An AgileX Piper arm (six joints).
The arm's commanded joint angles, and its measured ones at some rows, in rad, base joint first. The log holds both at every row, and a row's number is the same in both.
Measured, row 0:
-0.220, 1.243, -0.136, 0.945, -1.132, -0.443
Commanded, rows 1 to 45:
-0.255, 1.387, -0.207, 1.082, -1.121, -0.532
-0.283, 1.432, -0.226, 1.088, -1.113, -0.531
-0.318, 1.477, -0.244, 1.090, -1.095, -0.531
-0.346, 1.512, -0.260, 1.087, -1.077, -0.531
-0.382, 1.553, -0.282, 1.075, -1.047, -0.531
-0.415, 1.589, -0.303, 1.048, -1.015, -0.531
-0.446, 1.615, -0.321, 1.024, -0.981, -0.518
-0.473, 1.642, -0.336, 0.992, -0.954, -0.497
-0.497, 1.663, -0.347, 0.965, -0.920, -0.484
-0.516, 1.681, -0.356, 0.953, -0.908, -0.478
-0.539, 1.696, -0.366, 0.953, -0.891, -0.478
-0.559, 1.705, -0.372, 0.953, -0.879, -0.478
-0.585, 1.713, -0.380, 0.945, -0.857, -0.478
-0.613, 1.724, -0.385, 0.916, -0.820, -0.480
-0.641, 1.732, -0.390, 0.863, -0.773, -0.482
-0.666, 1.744, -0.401, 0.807, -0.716, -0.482
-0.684, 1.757, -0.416, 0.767, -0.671, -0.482
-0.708, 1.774, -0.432, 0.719, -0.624, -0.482
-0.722, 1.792, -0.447, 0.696, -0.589, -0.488
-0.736, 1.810, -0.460, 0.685, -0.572, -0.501
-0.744, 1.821, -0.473, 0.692, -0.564, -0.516
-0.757, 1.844, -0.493, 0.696, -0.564, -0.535
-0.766, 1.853, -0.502, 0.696, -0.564, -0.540
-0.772, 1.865, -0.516, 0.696, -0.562, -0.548
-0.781, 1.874, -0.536, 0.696, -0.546, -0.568
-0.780, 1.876, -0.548, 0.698, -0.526, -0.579
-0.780, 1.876, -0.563, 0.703, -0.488, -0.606
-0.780, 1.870, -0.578, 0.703, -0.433, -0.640
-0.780, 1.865, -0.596, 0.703, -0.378, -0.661
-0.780, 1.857, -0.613, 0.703, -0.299, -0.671
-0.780, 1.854, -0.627, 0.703, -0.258, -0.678
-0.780, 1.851, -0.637, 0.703, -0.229, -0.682
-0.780, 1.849, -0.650, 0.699, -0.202, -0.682
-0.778, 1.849, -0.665, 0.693, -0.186, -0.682
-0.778, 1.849, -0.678, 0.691, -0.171, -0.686
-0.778, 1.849, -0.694, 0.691, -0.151, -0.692
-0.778, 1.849, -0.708, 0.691, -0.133, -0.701
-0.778, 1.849, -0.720, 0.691, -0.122, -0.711
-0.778, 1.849, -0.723, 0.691, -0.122, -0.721
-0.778, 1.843, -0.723, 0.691, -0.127, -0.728
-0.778, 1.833, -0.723, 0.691, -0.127, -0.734
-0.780, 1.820, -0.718, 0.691, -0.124, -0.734
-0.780, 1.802, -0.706, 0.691, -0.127, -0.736
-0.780, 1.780, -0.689, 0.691, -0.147, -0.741
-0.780, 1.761, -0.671, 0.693, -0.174, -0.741
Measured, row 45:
-0.778, 1.833, -0.709, 0.703, -0.132, -0.715
